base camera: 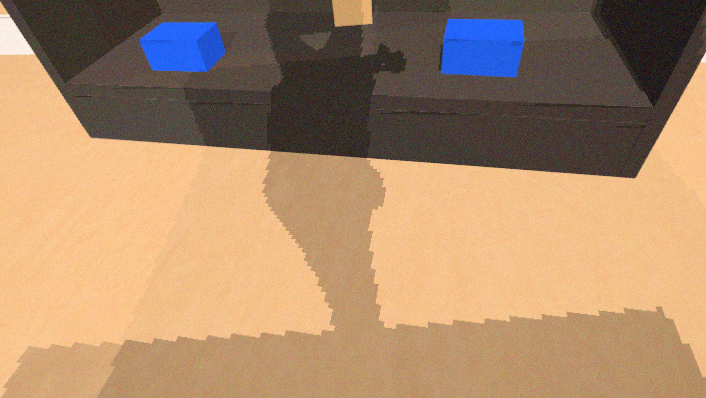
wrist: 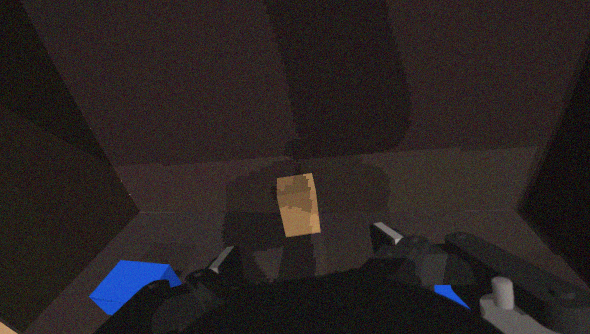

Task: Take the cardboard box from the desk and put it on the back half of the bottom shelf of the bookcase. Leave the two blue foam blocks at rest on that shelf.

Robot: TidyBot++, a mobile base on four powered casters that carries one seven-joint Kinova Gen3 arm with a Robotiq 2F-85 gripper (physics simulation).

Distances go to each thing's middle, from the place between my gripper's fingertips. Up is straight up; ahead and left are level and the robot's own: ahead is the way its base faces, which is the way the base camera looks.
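Scene:
Cardboard box (wrist: 296, 195): my gripper 140 mm above it, 210 mm short of it.

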